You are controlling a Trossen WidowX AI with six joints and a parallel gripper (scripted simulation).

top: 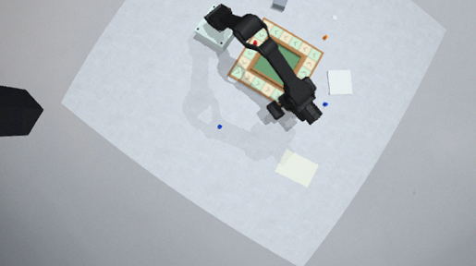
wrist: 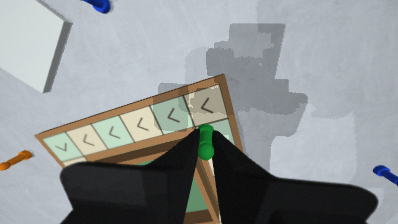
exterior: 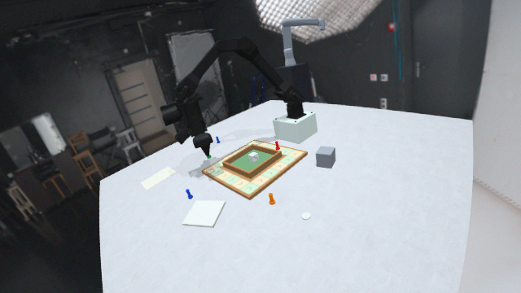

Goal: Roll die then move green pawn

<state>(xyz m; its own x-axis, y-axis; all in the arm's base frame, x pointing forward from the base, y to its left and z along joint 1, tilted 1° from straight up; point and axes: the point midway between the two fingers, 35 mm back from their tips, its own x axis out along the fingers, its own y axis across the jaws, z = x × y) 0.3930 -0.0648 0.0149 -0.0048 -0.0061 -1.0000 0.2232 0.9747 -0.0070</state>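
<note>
My gripper tip is 14 cm past the white die, 9 cm to the right of it and 4 cm above it. Round my gripper tip: red pawn 24 cm behind, 10 cm to the left, 4 cm below; then green pawn 1 cm above; then green tray 12 cm behind, 9 cm to the left, 6 cm below.
</note>
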